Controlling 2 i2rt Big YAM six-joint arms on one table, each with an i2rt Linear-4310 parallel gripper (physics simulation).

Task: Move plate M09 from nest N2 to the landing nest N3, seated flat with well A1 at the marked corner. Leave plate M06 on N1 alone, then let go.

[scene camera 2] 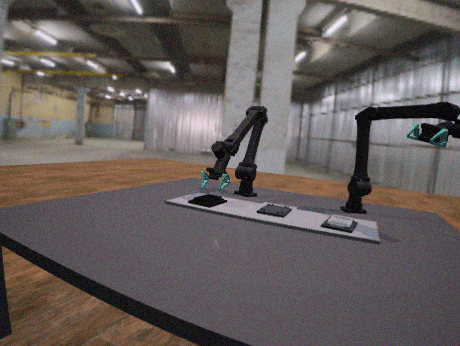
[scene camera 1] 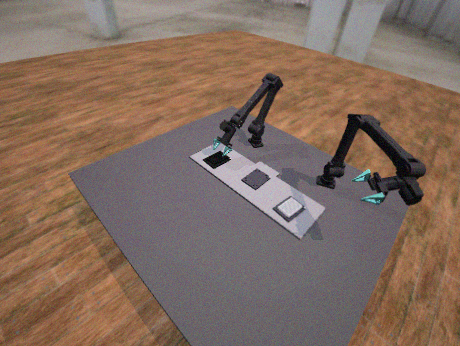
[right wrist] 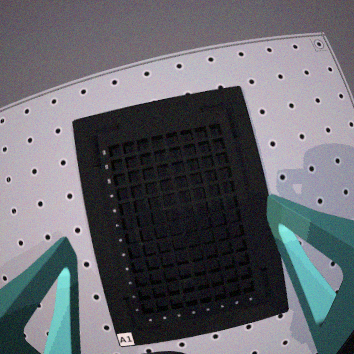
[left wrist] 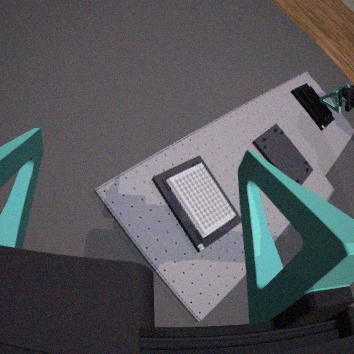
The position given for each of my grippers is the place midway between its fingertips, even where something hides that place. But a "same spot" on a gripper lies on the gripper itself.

my left gripper: scene camera 2 418, 138; scene camera 1; left wrist; not seen in the right wrist view (out of frame)
same spot on my left gripper: (left wrist: 57, 296) = (scene camera 1: 380, 185)
